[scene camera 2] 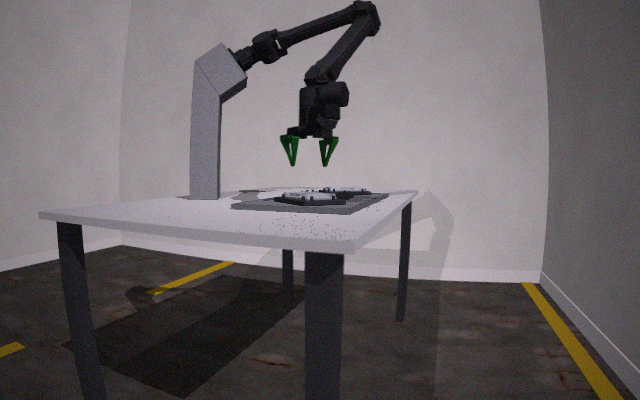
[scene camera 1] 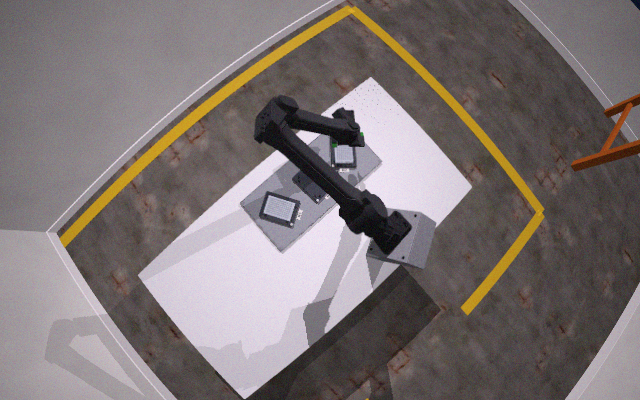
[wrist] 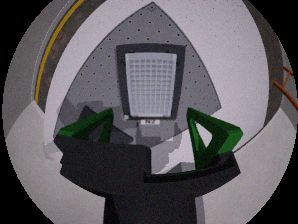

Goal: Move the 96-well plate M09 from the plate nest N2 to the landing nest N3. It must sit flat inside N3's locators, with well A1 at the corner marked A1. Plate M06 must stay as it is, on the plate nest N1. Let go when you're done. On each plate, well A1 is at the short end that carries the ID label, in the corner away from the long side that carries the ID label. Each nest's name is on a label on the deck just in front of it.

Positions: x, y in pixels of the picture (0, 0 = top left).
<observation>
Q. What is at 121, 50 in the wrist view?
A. A dark nest.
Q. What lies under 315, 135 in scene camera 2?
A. My gripper.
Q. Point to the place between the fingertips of my gripper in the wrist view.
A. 150, 111
</observation>
